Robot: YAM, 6 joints.
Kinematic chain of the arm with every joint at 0, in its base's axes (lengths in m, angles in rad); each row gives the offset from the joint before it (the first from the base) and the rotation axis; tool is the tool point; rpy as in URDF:
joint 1: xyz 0 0 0.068 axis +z
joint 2: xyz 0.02 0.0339 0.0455 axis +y
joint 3: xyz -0.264 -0.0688 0 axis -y
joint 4: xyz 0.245 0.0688 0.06 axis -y
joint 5: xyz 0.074 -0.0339 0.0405 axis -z
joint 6: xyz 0.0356 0 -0.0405 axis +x
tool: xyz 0 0 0 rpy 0 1.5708 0
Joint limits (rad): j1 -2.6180..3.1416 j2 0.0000..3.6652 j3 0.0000..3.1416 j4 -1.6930..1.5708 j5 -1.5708..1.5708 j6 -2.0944..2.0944
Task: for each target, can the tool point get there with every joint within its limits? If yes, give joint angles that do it. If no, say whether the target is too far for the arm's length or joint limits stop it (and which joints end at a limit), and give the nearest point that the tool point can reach.
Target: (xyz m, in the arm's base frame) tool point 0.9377 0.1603 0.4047
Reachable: no: too far | nearest point 0.6085 0.1040 0.3003 | short by 0.350 m
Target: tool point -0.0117 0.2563 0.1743
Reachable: yes | joints 1.4993 1.4374 0.4200 0.7572 -1.0003 -1.5725
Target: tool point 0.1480 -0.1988 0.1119
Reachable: yes | joints -0.8203 1.7165 0.2954 1.1114 0.8773 -0.1260
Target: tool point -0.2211 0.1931 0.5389
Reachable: yes | joints 2.3057 1.4934 1.7221 0.3952 -1.3309 1.2782
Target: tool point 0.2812 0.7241 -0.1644
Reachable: no: too far | nearest point 0.2199 0.5663 -0.1022 | short by 0.180 m
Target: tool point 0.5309 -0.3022 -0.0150
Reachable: yes | joints -0.4740 3.2644 2.6090 0.7127 0.8442 0.9829
